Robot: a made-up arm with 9 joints. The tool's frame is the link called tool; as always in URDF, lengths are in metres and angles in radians.
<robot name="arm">
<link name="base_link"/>
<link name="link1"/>
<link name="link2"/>
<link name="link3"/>
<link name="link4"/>
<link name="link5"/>
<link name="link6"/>
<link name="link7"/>
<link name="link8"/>
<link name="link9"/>
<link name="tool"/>
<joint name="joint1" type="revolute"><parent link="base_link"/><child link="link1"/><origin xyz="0 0 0.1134" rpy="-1.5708 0 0"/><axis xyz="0 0 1"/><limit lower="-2.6" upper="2.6" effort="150" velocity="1.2"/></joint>
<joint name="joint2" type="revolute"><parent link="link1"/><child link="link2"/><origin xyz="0.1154 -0.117 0.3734" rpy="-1.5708 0 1.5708"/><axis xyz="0 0 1"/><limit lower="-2.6" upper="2.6" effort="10" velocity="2.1"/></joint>
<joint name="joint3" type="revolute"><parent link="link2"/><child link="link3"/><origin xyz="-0.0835 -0.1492 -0.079" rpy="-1.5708 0 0"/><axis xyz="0 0 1"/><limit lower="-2.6" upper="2.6" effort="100" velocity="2.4"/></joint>
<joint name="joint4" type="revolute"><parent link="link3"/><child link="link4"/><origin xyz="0.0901 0.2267 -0.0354" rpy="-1.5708 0 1.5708"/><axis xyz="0 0 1"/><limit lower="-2.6" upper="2.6" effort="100" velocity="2.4"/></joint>
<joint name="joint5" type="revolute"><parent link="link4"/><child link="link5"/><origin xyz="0.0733 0.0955 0.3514" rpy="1.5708 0 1.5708"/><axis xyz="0 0 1"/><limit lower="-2.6" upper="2.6" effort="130" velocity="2.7"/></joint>
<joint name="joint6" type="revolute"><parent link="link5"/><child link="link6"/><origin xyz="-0.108 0.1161 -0.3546" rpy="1.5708 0 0"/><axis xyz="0 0 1"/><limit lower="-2.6" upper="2.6" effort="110" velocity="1"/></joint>
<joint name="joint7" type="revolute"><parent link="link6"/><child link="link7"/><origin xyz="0.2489 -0.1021 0.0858" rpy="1.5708 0 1.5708"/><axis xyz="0 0 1"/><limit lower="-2.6" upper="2.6" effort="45" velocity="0.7"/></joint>
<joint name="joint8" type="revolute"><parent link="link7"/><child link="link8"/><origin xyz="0.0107 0.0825 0.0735" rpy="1.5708 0 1.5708"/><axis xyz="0 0 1"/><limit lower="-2.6" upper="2.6" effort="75" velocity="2.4"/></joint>
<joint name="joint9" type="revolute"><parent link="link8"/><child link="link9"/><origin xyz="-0.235 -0.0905 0.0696" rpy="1.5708 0 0"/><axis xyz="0 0 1"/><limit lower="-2.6" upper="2.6" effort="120" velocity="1.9"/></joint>
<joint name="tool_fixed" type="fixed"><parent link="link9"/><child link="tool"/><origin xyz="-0.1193 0.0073 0.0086" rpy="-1.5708 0 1.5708"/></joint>
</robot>
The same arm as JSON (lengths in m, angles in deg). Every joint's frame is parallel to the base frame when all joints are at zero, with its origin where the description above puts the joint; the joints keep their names.
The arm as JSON. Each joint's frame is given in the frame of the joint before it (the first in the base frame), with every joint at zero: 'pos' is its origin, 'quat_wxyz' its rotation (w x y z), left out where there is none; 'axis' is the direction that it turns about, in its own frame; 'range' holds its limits. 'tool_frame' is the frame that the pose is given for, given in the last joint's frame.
{"length_unit": "m", "angle_unit": "deg", "joints": [{"joint": "joint1", "pos": [0.0, 0.0, 0.1134], "axis": [0.0, 1.0, 0.0], "range": [-148.97, 148.97]}, {"joint": "joint2", "pos": [0.1154, 0.3734, 0.117], "axis": [-1.0, 0.0, 0.0], "range": [-148.97, 148.97]}, {"joint": "joint3", "pos": [0.079, 0.1492, 0.0835], "axis": [0.0, -1.0, 0.0], "range": [-148.97, 148.97]}, {"joint": "joint4", "pos": [0.2267, 0.0354, -0.0901], "axis": [0.0, 0.0, 1.0], "range": [-148.97, 148.97]}, {"joint": "joint5", "pos": [0.0733, 0.0955, 0.3514], "axis": [1.0, 0.0, 0.0], "range": [-148.97, 148.97]}, {"joint": "joint6", "pos": [-0.3546, -0.108, 0.1161], "axis": [0.0, 0.0, -1.0], "range": [-148.97, 148.97]}, {"joint": "joint7", "pos": [-0.1021, 0.2489, -0.0858], "axis": [0.0, 1.0, 0.0], "range": [-148.97, 148.97]}, {"joint": "joint8", "pos": [0.0107, 0.0735, -0.0825], "axis": [1.0, 0.0, 0.0], "range": [-148.97, 148.97]}, {"joint": "joint9", "pos": [0.0696, -0.0905, 0.235], "axis": [0.0, -1.0, 0.0], "range": [-148.97, 148.97]}], "tool_frame": {"pos": [0.0073, -0.0086, 0.1193], "quat_wxyz": [1.0, -0.000004, 0.000004, 0.0]}}
